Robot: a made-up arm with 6 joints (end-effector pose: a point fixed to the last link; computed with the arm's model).
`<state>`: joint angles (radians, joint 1 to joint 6).
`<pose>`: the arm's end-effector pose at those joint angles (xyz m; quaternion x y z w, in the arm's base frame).
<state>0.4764 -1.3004 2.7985 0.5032 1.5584 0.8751</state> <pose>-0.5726 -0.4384 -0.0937 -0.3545 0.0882 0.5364 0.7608</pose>
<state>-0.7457 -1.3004 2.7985 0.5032 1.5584 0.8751</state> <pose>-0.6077 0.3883 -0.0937 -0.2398 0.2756 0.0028 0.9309</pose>
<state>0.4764 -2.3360 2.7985 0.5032 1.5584 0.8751</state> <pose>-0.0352 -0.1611 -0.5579 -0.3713 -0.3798 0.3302 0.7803</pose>
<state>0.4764 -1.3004 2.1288 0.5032 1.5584 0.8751</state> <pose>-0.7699 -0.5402 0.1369 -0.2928 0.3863 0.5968 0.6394</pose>
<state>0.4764 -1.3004 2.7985 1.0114 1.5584 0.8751</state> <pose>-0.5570 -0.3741 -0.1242 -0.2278 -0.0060 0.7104 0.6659</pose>
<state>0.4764 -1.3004 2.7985 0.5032 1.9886 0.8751</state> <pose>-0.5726 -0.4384 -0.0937 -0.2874 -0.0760 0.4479 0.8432</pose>
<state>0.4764 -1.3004 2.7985 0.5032 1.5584 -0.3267</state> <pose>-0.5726 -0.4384 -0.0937 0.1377 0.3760 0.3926 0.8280</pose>
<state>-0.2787 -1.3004 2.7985 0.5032 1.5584 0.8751</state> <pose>-0.7174 0.0732 -0.0937 -0.2970 0.2126 0.2181 0.9050</pose>
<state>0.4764 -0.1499 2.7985 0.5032 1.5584 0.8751</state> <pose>-0.4415 -0.3708 0.7312 -0.2279 0.5756 0.5995 0.5073</pose>
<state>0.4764 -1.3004 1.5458 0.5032 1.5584 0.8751</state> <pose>-0.8046 -0.5582 0.4141 -0.2123 0.6119 0.5955 0.4752</pose>
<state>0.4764 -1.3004 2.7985 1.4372 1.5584 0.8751</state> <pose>-0.5684 -0.3150 -0.1361 -0.1100 -0.0849 0.8215 0.5531</pose>
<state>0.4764 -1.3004 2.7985 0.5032 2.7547 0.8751</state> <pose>-0.5726 -0.4384 -0.0937 -0.1375 -0.3550 0.2423 0.8924</pose>
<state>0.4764 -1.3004 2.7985 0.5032 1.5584 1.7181</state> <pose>-0.5726 -0.4384 -0.0937 -0.6348 -0.1390 0.5255 0.5492</pose>
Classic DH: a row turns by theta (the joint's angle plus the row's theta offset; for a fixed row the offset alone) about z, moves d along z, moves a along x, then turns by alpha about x. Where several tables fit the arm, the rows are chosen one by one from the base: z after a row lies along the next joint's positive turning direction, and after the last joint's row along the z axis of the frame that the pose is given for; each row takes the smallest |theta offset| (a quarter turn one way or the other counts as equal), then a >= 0, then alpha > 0; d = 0 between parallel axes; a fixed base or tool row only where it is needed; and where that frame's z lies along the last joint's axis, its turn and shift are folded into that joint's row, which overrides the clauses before.
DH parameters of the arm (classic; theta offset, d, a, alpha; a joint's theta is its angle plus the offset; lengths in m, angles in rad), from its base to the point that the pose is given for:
joint 1: 0 0.205 0 -1.5708
joint 2: -1.5708 0 0.508 3.1416
joint 3: 0 0 0 -1.5708
joint 4: 0 -0.482 0 1.5708
joint 5: 0 0.145 0 -1.5708
joint 6: 1.5708 0 0 1.5708
tool (fixed): -1.5708 0 0 0

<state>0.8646 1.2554 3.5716 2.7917 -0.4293 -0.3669</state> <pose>-0.0261 0.1793 0.6830 -0.0242 -0.3577 -0.7817 0.5103</pose>
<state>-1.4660 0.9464 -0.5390 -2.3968 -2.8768 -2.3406</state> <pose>0.1432 -0.3422 0.0134 -0.5101 -0.4369 -0.4639 0.5777</pose>
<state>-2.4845 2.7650 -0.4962 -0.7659 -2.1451 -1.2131</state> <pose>0.1577 0.2536 -0.1101 -0.1290 -0.2746 -0.6993 0.6473</pose>
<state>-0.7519 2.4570 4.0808 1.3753 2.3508 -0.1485</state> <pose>0.0930 -0.1255 0.2853 0.8245 0.4142 -0.3564 0.1472</pose>
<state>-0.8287 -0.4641 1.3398 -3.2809 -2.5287 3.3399</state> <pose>-0.1363 0.3612 1.1236 0.2199 0.7984 -0.1243 0.5466</pose>
